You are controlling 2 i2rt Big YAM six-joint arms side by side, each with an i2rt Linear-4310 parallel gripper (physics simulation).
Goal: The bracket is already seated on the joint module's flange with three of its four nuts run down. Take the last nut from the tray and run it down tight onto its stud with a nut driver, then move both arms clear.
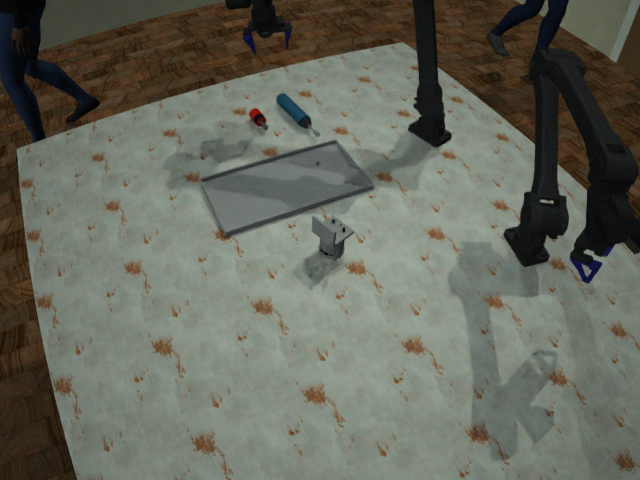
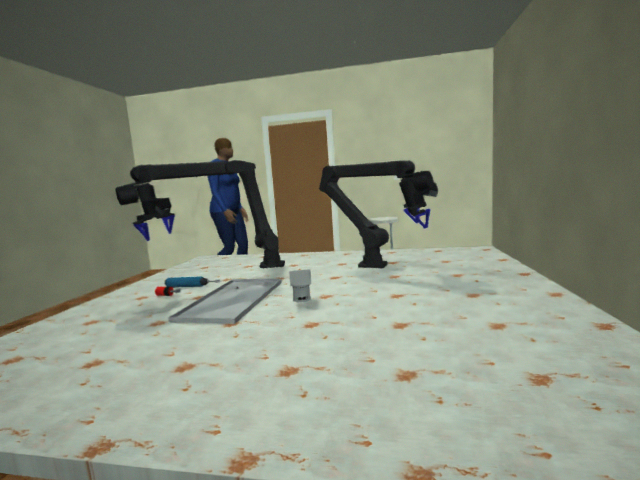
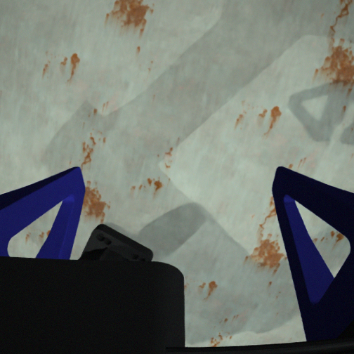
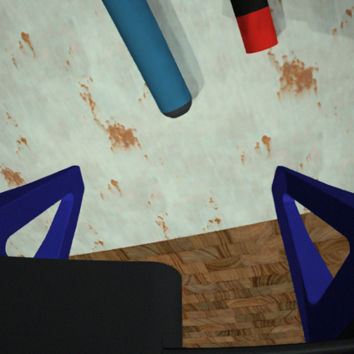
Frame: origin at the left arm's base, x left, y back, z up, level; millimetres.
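Where they show: left gripper, fingertip midpoint: (image 1: 595,268) (image 2: 421,225); right gripper, fingertip midpoint: (image 1: 271,51) (image 2: 159,236); left arm's base, link origin: (image 1: 525,247) (image 2: 372,265); right arm's base, link origin: (image 1: 429,133) (image 2: 272,265).
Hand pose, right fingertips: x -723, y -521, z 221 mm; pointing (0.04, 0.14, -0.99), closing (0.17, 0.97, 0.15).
Things, the pixels of their top centre, and the offset from my right fingertips. Level surfaces: height alone.
- upright joint module, top centre: (image 1: 333,227) (image 2: 300,278) dx +608, dy +22, dz -147 mm
- small dark nut, top centre: (image 1: 317,162) (image 2: 237,287) dx +302, dy +70, dz -212 mm
- grey tray, top centre: (image 1: 285,180) (image 2: 233,295) dx +363, dy -35, dz -205 mm
- blue-handled driver, top centre: (image 1: 298,109) (image 2: 191,276) dx +74, dy +68, dz -180 mm
- short red driver, top centre: (image 1: 259,115) (image 2: 168,286) dx +69, dy -52, dz -187 mm
- table, surface height: dz -222 mm
The grey bracket (image 1: 330,229) (image 2: 300,277) sits on the upright joint module (image 1: 331,249) (image 2: 301,293). A small dark nut (image 1: 317,163) (image 2: 237,287) lies in the grey tray (image 1: 289,212) (image 2: 204,320). A blue-handled driver (image 1: 292,109) (image 2: 185,281) (image 4: 147,52) and a short red driver (image 1: 256,116) (image 2: 164,291) (image 4: 257,31) lie beyond the tray. My right gripper (image 1: 270,49) (image 2: 159,236) (image 4: 177,176) is open and empty, high near the table's far edge beyond the drivers. My left gripper (image 2: 417,223) (image 3: 178,177) is open and empty, raised at the right side. Which nuts are on the bracket's studs is too small to tell.
The arm bases (image 1: 430,131) (image 1: 526,246) (image 2: 271,259) (image 2: 372,259) stand on the table (image 1: 248,361) (image 2: 330,403) near its edge. A person in blue (image 2: 225,196) stands behind the right arm. Arm shadows fall across the tray and table.
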